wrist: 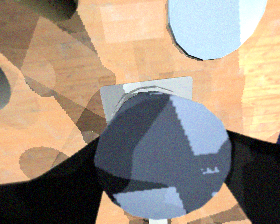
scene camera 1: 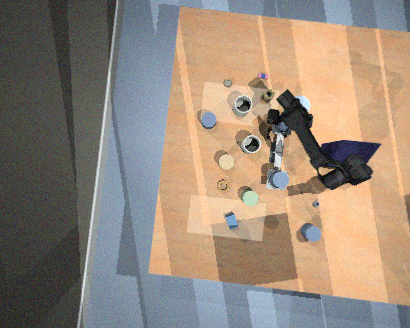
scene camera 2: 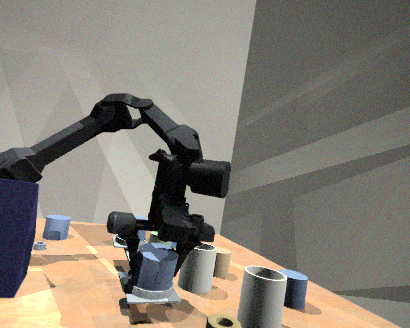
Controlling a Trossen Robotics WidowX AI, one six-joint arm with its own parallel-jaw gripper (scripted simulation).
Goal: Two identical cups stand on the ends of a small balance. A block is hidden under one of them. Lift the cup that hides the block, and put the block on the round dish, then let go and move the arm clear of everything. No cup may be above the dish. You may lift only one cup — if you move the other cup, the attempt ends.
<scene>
In view: my gripper (scene camera 2: 153,275) and a grey balance (scene camera 2: 134,295).
My gripper is seen too in the wrist view (wrist: 152,130).
</scene>
